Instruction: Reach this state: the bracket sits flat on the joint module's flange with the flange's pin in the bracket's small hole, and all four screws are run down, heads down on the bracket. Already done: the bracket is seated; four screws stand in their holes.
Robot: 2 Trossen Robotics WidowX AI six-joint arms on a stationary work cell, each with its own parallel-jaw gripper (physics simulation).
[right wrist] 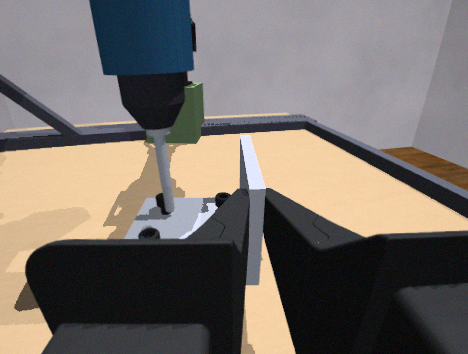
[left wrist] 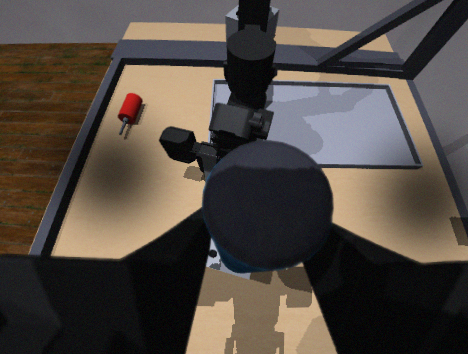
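Observation:
My left gripper is shut on the power screwdriver, which has a blue body, black nose and grey bit. In the right wrist view the bit points down, slightly tilted. Its tip overlaps the far-left screw; I cannot tell whether it is in the head. Two more black screws show, at the far right and near left; the fourth is hidden. My right gripper is shut on the upright plate of the light grey bracket. The joint module and pin are hidden.
A red-handled tool lies at the left of the table. A shallow grey tray lies at the far right, behind the black right arm. A green block shows behind the screwdriver. A dark frame borders the table.

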